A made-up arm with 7 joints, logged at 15 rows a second.
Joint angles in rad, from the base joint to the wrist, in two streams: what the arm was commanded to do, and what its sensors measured. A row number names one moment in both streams.
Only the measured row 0 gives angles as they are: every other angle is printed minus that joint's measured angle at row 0.
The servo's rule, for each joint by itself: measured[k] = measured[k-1] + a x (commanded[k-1-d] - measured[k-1]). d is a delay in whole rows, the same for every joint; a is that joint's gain. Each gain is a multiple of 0.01, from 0.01 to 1. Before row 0 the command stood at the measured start. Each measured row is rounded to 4 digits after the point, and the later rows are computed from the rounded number. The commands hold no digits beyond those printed.
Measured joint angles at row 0: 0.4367 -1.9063 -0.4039 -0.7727 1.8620 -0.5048 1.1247
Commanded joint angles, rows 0 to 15: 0.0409 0.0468 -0.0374 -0.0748 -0.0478 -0.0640 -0.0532; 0.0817 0.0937 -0.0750 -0.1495 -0.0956 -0.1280 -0.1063; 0.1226 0.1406 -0.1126 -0.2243 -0.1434 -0.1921 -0.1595; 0.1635 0.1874 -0.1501 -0.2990 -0.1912 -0.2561 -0.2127; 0.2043 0.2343 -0.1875 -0.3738 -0.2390 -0.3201 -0.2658; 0.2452 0.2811 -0.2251 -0.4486 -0.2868 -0.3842 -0.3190; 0.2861 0.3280 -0.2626 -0.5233 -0.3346 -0.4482 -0.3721; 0.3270 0.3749 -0.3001 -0.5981 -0.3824 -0.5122 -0.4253; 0.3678 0.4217 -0.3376 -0.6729 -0.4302 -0.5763 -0.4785; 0.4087 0.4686 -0.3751 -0.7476 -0.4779 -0.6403 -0.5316; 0.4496 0.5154 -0.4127 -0.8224 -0.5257 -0.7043 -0.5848; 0.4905 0.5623 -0.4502 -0.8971 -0.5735 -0.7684 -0.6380; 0.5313 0.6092 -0.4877 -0.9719 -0.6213 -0.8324 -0.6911; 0.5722 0.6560 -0.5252 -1.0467 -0.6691 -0.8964 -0.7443; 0.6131 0.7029 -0.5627 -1.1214 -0.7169 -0.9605 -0.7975; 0.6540 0.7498 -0.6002 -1.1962 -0.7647 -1.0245 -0.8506
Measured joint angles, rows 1 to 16: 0.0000 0.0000 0.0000 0.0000 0.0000 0.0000 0.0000; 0.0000 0.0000 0.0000 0.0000 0.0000 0.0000 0.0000; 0.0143 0.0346 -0.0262 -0.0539 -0.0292 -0.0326 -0.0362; 0.0379 0.0783 -0.0604 -0.1227 -0.0697 -0.0813 -0.0839; 0.0675 0.1244 -0.0969 -0.1959 -0.1147 -0.1378 -0.1353; 0.1011 0.1710 -0.1341 -0.2701 -0.1614 -0.1981 -0.1879; 0.1372 0.2178 -0.1715 -0.3448 -0.2087 -0.2603 -0.2409; 0.1750 0.2646 -0.2090 -0.4195 -0.2563 -0.3235 -0.2940; 0.2139 0.3115 -0.2465 -0.4942 -0.3041 -0.3871 -0.3471; 0.2535 0.3584 -0.2840 -0.5690 -0.3519 -0.4509 -0.4003; 0.2935 0.4052 -0.3215 -0.6438 -0.3997 -0.5149 -0.4535; 0.3338 0.4521 -0.3590 -0.7185 -0.4474 -0.5789 -0.5066; 0.3743 0.4989 -0.3966 -0.7933 -0.4952 -0.6429 -0.5598; 0.4150 0.5458 -0.4341 -0.8680 -0.5430 -0.7069 -0.6130; 0.4557 0.5927 -0.4716 -0.9428 -0.5908 -0.7709 -0.6661; 0.4965 0.6395 -0.5091 -1.0176 -0.6386 -0.8349 -0.7193
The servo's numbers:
d 2
a 0.35 0.74 0.70 0.72 0.61 0.51 0.68

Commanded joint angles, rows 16 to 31: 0.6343 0.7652 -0.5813 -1.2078 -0.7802 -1.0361 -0.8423; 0.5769 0.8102 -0.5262 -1.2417 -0.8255 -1.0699 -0.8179; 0.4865 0.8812 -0.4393 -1.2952 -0.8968 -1.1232 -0.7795; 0.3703 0.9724 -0.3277 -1.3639 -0.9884 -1.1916 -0.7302; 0.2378 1.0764 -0.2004 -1.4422 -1.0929 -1.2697 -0.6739; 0.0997 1.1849 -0.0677 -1.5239 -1.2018 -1.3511 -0.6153; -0.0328 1.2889 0.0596 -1.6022 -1.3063 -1.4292 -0.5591; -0.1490 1.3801 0.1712 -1.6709 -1.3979 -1.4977 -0.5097; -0.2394 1.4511 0.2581 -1.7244 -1.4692 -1.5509 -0.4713; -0.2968 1.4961 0.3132 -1.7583 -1.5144 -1.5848 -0.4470; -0.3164 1.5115 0.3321 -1.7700 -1.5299 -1.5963 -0.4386; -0.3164 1.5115 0.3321 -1.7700 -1.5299 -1.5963 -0.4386; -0.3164 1.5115 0.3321 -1.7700 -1.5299 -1.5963 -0.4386; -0.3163 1.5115 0.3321 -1.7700 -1.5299 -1.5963 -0.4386; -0.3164 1.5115 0.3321 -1.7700 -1.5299 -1.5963 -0.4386; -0.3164 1.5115 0.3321 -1.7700 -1.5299 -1.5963 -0.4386
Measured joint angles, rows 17 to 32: 0.5373 0.6864 -0.5466 -1.0923 -0.6864 -0.8990 -0.7725; 0.5781 0.7333 -0.5841 -1.1671 -0.7342 -0.9630 -0.8256; 0.5978 0.7569 -0.5821 -1.1964 -0.7623 -1.0003 -0.8370; 0.5905 0.7963 -0.5430 -1.2290 -0.8009 -1.0358 -0.8240; 0.5541 0.8591 -0.4704 -1.2767 -0.8594 -1.0804 -0.7937; 0.4898 0.9429 -0.3705 -1.3395 -0.9381 -1.1371 -0.7505; 0.4016 1.0417 -0.2514 -1.4134 -1.0325 -1.2047 -0.6984; 0.2959 1.1477 -0.1228 -1.4930 -1.1358 -1.2794 -0.6419; 0.1809 1.2522 0.0049 -1.5716 -1.2398 -1.3558 -0.5856; 0.0654 1.3468 0.1213 -1.6431 -1.3362 -1.4282 -0.5340; -0.0413 1.4240 0.2171 -1.7016 -1.4173 -1.4908 -0.4914; -0.1307 1.4774 0.2844 -1.7424 -1.4765 -1.5387 -0.4612; -0.1957 1.5026 0.3178 -1.7623 -1.5091 -1.5681 -0.4458; -0.2379 1.5092 0.3278 -1.7678 -1.5218 -1.5825 -0.4409; -0.2654 1.5109 0.3308 -1.7694 -1.5267 -1.5895 -0.4393; -0.2832 1.5113 0.3317 -1.7698 -1.5287 -1.5930 -0.4388
